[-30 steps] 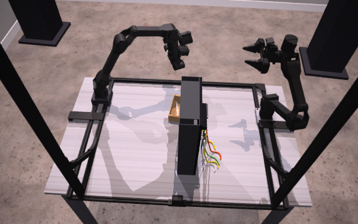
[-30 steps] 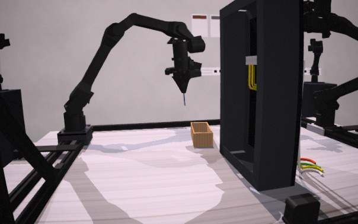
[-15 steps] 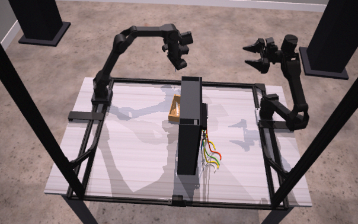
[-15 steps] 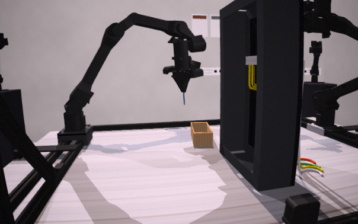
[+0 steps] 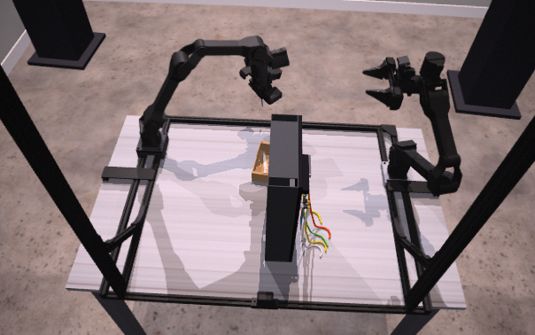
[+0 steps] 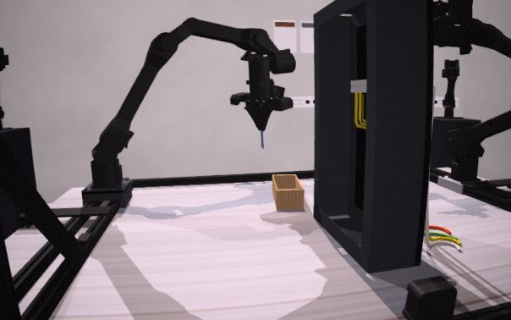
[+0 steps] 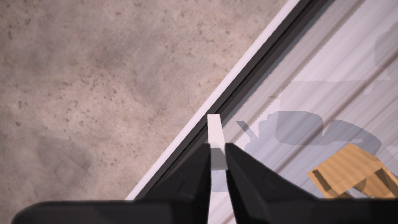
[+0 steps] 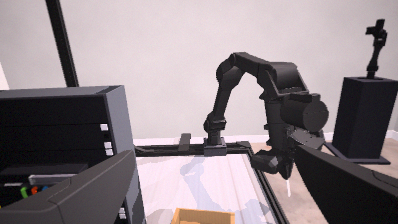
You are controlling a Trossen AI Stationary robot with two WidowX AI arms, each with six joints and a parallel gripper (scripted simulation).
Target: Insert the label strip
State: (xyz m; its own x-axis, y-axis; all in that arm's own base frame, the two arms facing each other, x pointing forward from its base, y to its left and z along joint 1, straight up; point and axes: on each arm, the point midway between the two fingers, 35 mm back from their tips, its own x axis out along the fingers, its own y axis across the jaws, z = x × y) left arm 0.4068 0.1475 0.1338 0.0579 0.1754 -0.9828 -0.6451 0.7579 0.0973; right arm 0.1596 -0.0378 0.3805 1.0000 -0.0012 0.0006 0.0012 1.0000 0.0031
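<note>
Now: left hand 50 mm above the pale blue label strip and 10 mm short of it. Also, from my left hand: black frame rail 460 mm behind, 220 mm above, 120 mm to the right; then box 200 mm behind, 170 mm below, 40 mm to the right.
</note>
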